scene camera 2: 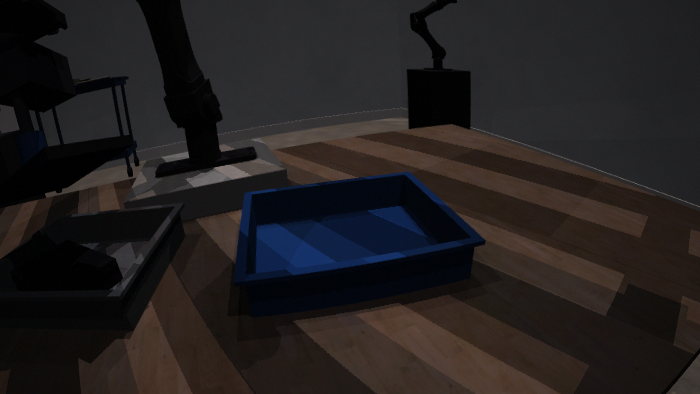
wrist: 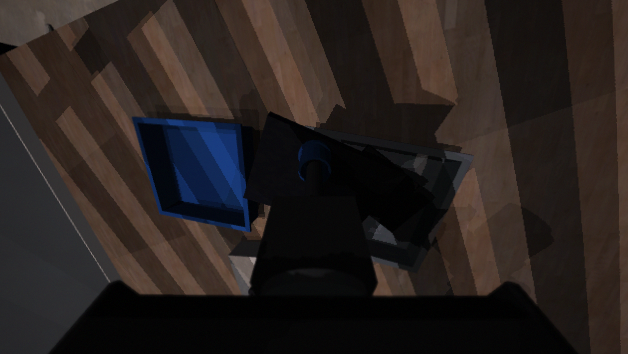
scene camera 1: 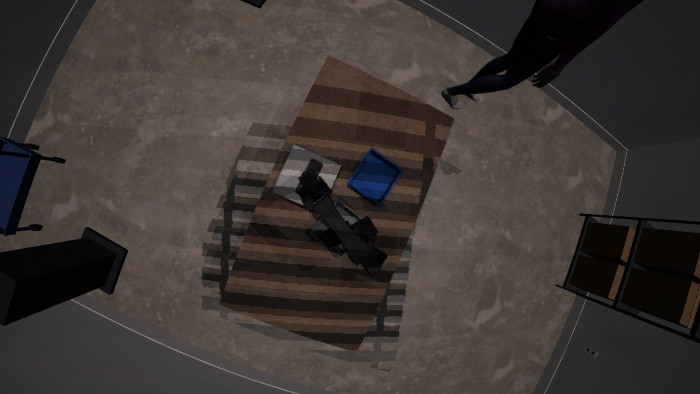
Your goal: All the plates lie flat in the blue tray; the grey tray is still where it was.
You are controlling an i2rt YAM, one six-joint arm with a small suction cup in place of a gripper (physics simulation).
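Frame: origin at the arm's base, x ahead, y left, z up, level; millimetres.
Seen in the pictures: end effector, tool point: (scene camera 2: 41,175) (wrist: 314,149); arm's base, origin of the base link: (scene camera 2: 206,163).
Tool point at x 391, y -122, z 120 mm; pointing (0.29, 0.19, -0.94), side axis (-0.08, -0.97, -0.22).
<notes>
Offsets run from my tool point to a thing's top centre. Level surfaces: height alone.
The blue tray @(294 mm left, 69 mm back, 123 mm down) (scene camera 1: 376,175) (scene camera 2: 360,292) (wrist: 205,150) stands on the table, and no plate shows in it. My suction cup (scene camera 2: 31,143) (wrist: 314,162) holds a dark plate (scene camera 2: 75,159) (wrist: 280,155), raised above the grey tray's rim and tilted in scene camera 2. The grey tray @(52 mm right, 122 mm back, 123 mm down) (scene camera 1: 348,212) (scene camera 2: 60,314) (wrist: 463,162) stands beside the blue tray, partly hidden under the arm and the held plate. More dark plates @(80 mm right, 104 mm back, 138 mm down) (scene camera 2: 67,265) (wrist: 395,192) lie stacked in it; their number is too dark to tell. The cup is hidden in scene camera 1.
My arm's base stands on a pale block (scene camera 1: 286,182) (scene camera 2: 245,187) next to both trays. A person (scene camera 1: 505,82) is beyond the table @(173 mm down) (scene camera 1: 345,75) (scene camera 2: 500,300). A black pedestal (scene camera 2: 439,97) carries another arm. A blue trolley (scene camera 1: 12,192) (scene camera 2: 123,107) stands farther off.
</notes>
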